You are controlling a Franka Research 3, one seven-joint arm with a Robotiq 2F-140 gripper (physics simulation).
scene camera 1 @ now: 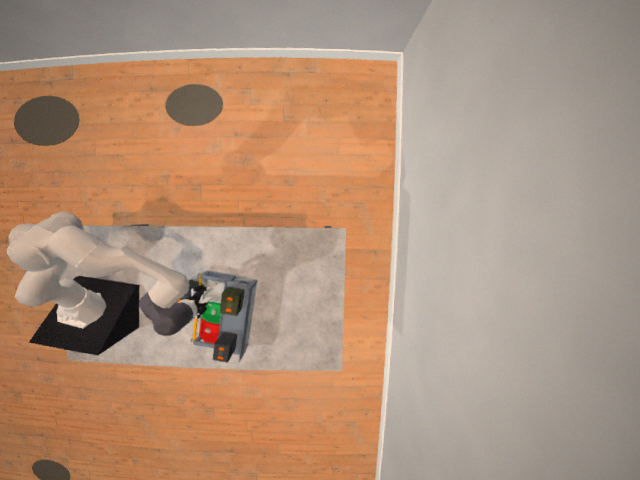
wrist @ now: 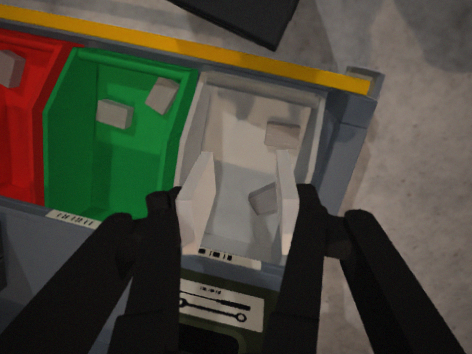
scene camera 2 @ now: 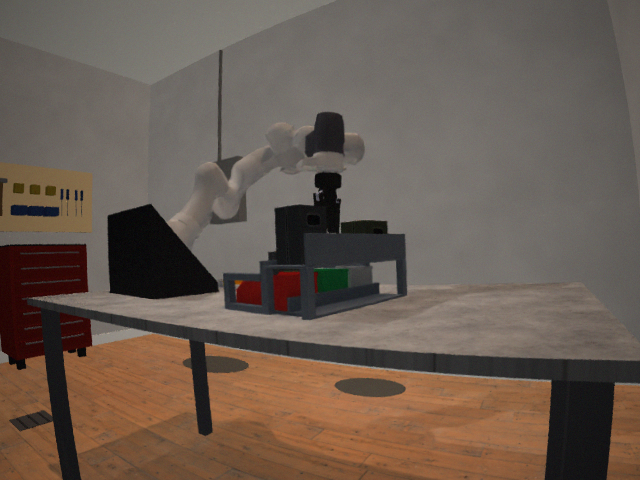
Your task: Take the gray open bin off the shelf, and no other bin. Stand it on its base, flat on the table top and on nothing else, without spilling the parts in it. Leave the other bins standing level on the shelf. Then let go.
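The gray open bin [scene camera 1: 214, 290] [scene camera 2: 360, 276] [wrist: 235, 132] sits on the shelf [scene camera 1: 235, 328] [scene camera 2: 354, 248] [wrist: 335, 165], at the end beside the green bin [scene camera 1: 211, 312] [scene camera 2: 332, 279] [wrist: 125, 155]. Two small blocks [wrist: 282, 134] [wrist: 263, 199] lie in it. The red bin [scene camera 1: 209, 331] [scene camera 2: 294, 289] [wrist: 20, 110] is beyond the green one. My gripper [scene camera 1: 202, 300] [scene camera 2: 332, 229] [wrist: 245, 171] is partly open and empty, pointing down over the gray bin. In the wrist view its pads appear over the bin's two long sides; their height above the walls is unclear.
An olive case [scene camera 1: 232, 301] [scene camera 2: 364, 227] [wrist: 271, 300] and a charcoal case [scene camera 1: 224, 347] [scene camera 2: 289, 232] stand on the shelf's upper level. A yellow bar [wrist: 225, 57] runs along the shelf's front. Another dark case [wrist: 250, 15] is on the table [scene camera 1: 310, 310] [scene camera 2: 491, 320] before it.
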